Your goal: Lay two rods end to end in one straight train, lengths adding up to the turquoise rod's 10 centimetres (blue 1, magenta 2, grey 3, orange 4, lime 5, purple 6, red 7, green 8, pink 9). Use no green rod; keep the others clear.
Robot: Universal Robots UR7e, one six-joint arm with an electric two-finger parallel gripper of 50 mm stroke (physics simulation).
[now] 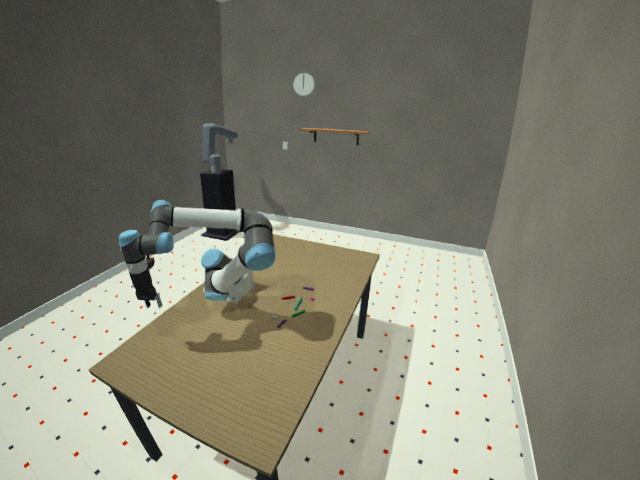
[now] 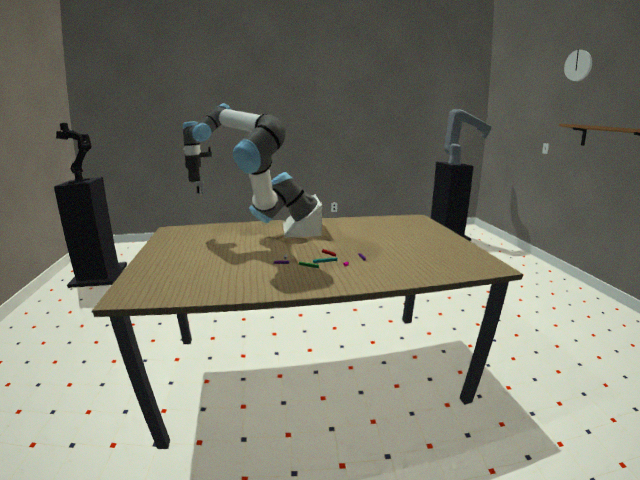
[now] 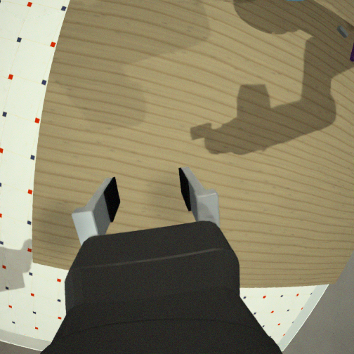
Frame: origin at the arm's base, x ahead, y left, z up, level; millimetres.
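Seen in the pictures: gripper, fingertip midpoint: (image 1: 154, 306) (image 2: 200, 193); arm's base, link origin: (image 2: 306, 210).
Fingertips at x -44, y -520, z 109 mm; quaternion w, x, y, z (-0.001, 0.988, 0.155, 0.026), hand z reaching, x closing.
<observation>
Offsets run from my fingertips to a thing's top centre. Level surfaces: height alone.
A turquoise rod @(dz -202, dx +449, dy +510 mm) (image 1: 298, 303) (image 2: 325, 260) lies mid-table. Around it, apart, lie a red rod @(dz -202, dx +377, dy +545 mm) (image 1: 288, 297) (image 2: 328, 252), a green rod @(dz -202, dx +479, dy +436 mm) (image 1: 298, 313) (image 2: 308, 265), a short magenta rod @(dz -202, dx +503, dy +580 mm) (image 1: 312, 299) (image 2: 346, 264) and a purple rod @(dz -202, dx +449, dy +668 mm) (image 1: 308, 288) (image 2: 361, 256). A second purple rod @(dz -202, dx +432, dy +336 mm) (image 1: 281, 323) (image 2: 281, 262) (image 3: 352, 52) lies near a small grey rod @(dz -202, dx +381, dy +360 mm) (image 1: 274, 317) (image 2: 285, 257) (image 3: 342, 32). My gripper (image 1: 153, 303) (image 2: 198, 190) (image 3: 148, 185) is open and empty, high up and well away from the rods.
The wooden table @(dz -212 mm) (image 1: 227, 382) (image 2: 413, 237) bears the arm's white base (image 1: 242, 289) (image 2: 308, 224) near its back edge, behind the rods. The arm's shadow falls across the table and over some rods. Black pedestals (image 1: 218, 193) (image 2: 85, 232) with other arms stand off the table.
</observation>
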